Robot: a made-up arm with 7 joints.
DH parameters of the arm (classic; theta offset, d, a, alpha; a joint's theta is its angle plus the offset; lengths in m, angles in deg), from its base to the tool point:
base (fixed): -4.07 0 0 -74.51
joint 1: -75.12 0.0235 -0.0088 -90
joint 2: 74 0.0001 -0.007 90
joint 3: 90 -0.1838 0.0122 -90
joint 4: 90 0.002 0.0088 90
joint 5: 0 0.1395 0 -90
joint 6: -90 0 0.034 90
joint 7: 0 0.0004 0 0
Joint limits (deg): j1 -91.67..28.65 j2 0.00..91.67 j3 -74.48..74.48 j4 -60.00..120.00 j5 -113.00..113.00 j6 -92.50..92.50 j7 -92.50..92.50
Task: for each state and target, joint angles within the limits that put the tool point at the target. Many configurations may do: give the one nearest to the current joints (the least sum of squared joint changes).
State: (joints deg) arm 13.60 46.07 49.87 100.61 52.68 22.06 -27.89
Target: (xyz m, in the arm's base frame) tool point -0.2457 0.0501 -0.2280
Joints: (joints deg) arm 21.90 16.70 54.14 120.00 50.83 25.73 -27.89
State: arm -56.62 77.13 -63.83 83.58 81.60 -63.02 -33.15
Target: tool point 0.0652 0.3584 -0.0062
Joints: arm -49.27 89.95 -65.53 92.39 83.50 -62.34 -33.15
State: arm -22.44 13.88 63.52 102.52 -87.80 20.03 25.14
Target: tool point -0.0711 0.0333 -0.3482
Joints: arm -3.52 3.81 62.42 98.27 -87.78 14.96 25.14
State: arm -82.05 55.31 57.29 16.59 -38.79 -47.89 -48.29
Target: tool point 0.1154 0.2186 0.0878
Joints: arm -75.56 43.51 59.56 -3.89 -36.71 -54.89 -48.29
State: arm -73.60 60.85 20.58 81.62 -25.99 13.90 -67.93
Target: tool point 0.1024 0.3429 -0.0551
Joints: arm -70.16 84.45 16.20 115.32 -24.49 25.61 -67.93
